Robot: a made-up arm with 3 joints. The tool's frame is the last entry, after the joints.
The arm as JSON. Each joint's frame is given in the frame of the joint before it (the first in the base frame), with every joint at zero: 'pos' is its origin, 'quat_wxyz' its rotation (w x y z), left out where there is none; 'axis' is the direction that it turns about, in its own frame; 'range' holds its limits. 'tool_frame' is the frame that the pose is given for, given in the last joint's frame.
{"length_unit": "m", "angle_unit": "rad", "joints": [
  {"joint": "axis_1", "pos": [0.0, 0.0, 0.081], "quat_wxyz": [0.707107, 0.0, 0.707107, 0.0], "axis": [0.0, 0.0, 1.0], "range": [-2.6, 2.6]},
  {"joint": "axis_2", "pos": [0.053, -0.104, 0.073], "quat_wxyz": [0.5, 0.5, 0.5, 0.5], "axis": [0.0, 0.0, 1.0], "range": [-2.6, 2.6]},
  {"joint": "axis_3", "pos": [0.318, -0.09, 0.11], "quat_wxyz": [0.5, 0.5, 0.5, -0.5], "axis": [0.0, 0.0, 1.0], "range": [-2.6, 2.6]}
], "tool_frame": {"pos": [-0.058, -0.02, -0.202], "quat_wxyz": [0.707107, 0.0, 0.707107, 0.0]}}
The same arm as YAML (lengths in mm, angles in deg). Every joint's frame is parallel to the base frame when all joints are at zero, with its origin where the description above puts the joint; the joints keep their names.
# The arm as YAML. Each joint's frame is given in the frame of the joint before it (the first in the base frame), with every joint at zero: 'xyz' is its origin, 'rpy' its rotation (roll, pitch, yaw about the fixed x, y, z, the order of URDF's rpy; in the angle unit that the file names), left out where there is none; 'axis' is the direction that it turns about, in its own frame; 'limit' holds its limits. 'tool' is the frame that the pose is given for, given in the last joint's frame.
units:
  length: mm
  angle: deg
joints:
  - name: axis_1
    type: revolute
    origin:
      xyz: [0.0, 0.0, 81.0]
    axis: [1.0, 0.0, 0.0]
    limit:
      lower: -148.97
      upper: 148.97
  - name: axis_2
    type: revolute
    origin:
      xyz: [73.0, -104.0, -53.0]
    axis: [0.0, 0.0, -1.0]
    limit:
      lower: -148.97
      upper: 148.97
  - name: axis_3
    type: revolute
    origin:
      xyz: [-90.0, 318.0, -110.0]
    axis: [-1.0, 0.0, 0.0]
    limit:
      lower: -148.97
      upper: 148.97
tool:
  origin:
    xyz: [202.0, -20.0, -58.0]

